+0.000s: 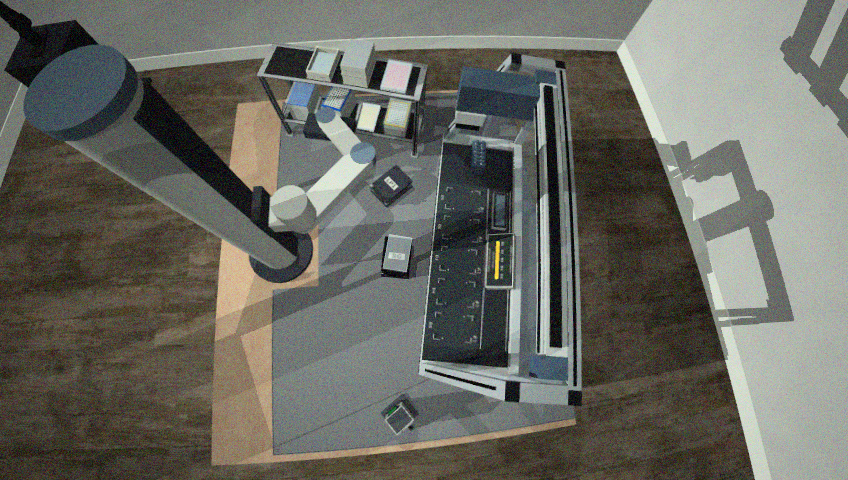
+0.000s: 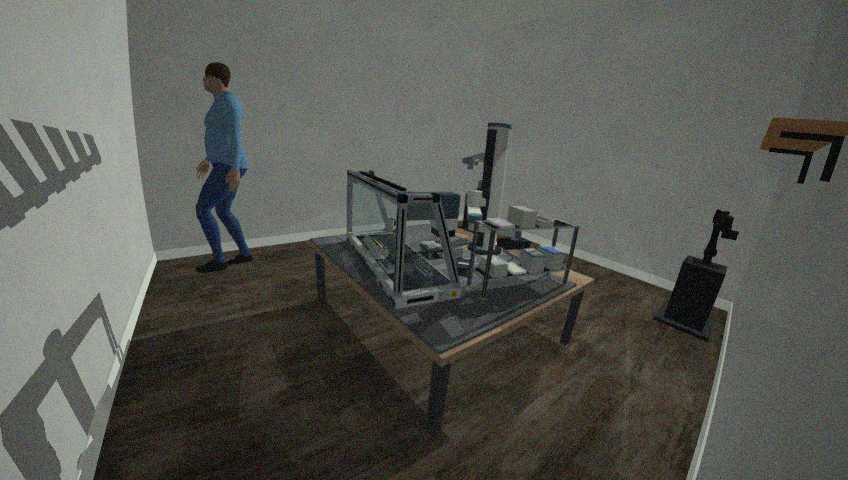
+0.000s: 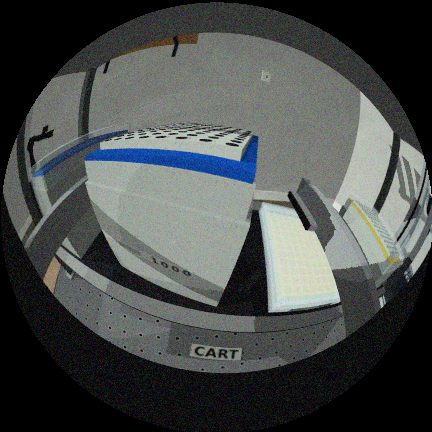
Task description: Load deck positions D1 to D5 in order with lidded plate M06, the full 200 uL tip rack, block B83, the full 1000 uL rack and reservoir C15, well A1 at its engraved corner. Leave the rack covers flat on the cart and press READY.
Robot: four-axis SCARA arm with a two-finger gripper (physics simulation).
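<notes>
My gripper (image 3: 208,168) is open at the cart (image 1: 415,133) (image 3: 200,320). Its fingers stand wide to the left and right of a white rack marked 1000 (image 3: 175,200) (image 1: 336,98), which has a blue band and a holed top. This rack stands on the lower shelf. A clear-covered rack with a blue band (image 3: 55,165) (image 1: 301,93) is to its left. A pale yellow plate (image 3: 300,260) (image 1: 368,117) and a yellow-banded rack (image 3: 370,232) (image 1: 396,115) are to its right. The plate's label is unreadable. The dark deck (image 1: 458,237) shows corner brackets.
The upper shelf bears a shallow box (image 1: 323,62), a tall grey box (image 1: 358,62) and a pink-topped plate (image 1: 397,75). A dark labelled block (image 1: 390,184) and a grey-topped block (image 1: 397,255) lie before the framed deck. A small device (image 1: 398,416) stands near the table's edge.
</notes>
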